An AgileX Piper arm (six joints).
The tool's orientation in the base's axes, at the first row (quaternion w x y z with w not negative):
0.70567 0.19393 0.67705 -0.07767
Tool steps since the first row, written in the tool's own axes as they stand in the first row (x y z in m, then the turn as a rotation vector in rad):
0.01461 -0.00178 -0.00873 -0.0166 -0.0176 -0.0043
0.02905 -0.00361 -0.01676 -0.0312 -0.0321 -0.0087
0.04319 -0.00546 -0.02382 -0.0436 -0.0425 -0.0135
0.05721 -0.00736 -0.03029 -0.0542 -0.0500 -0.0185
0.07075 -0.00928 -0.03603 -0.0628 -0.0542 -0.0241
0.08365 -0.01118 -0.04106 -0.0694 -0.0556 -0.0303
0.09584 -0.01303 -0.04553 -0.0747 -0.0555 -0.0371
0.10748 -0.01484 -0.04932 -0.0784 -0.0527 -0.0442
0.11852 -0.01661 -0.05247 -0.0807 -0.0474 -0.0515
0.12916 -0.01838 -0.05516 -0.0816 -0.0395 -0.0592
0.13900 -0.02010 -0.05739 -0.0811 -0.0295 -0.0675
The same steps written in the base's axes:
-0.00770 0.00392 -0.01477 -0.0117 -0.0170 0.0134
-0.01479 0.00750 -0.02938 -0.0222 -0.0308 0.0253
-0.02100 0.01065 -0.04368 -0.0314 -0.0403 0.0357
-0.02670 0.01351 -0.05787 -0.0396 -0.0469 0.0448
-0.03176 0.01600 -0.07159 -0.0469 -0.0499 0.0526
-0.03621 0.01815 -0.08466 -0.0537 -0.0499 0.0588
-0.04017 0.02002 -0.09703 -0.0603 -0.0480 0.0640
-0.04352 0.02158 -0.10883 -0.0661 -0.0433 0.0680
-0.04631 0.02285 -0.12004 -0.0710 -0.0361 0.0711
-0.04870 0.02388 -0.13085 -0.0753 -0.0261 0.0733
-0.05070 0.02466 -0.14085 -0.0792 -0.0138 0.0744

